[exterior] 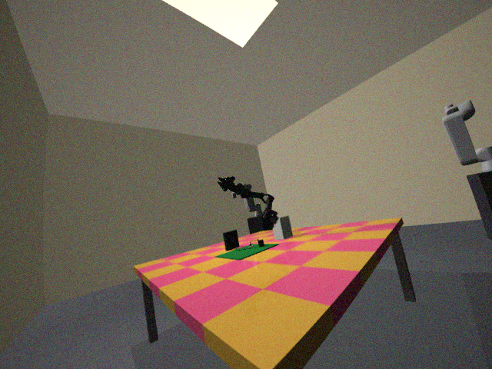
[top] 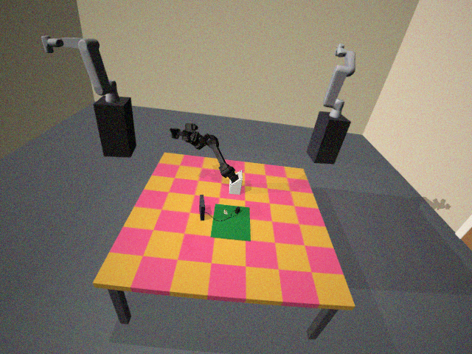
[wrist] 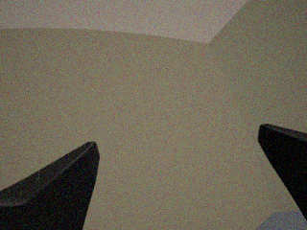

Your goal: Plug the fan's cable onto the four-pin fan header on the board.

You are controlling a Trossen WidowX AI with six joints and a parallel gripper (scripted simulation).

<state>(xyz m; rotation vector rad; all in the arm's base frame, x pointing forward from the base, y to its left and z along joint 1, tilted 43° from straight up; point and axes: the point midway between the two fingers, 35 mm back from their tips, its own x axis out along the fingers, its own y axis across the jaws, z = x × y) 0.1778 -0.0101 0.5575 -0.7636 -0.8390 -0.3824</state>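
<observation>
The dark plug is 520 mm below my gripper tip, 410 mm to the left of it and 90 mm ahead of it. Round my gripper tip: green board (560 mm below, 360 mm to the left, 170 mm ahead); white four-pin header (540 mm below, 320 mm to the left, 90 mm ahead); black fan (490 mm below, 180 mm to the left, 110 mm ahead).
</observation>
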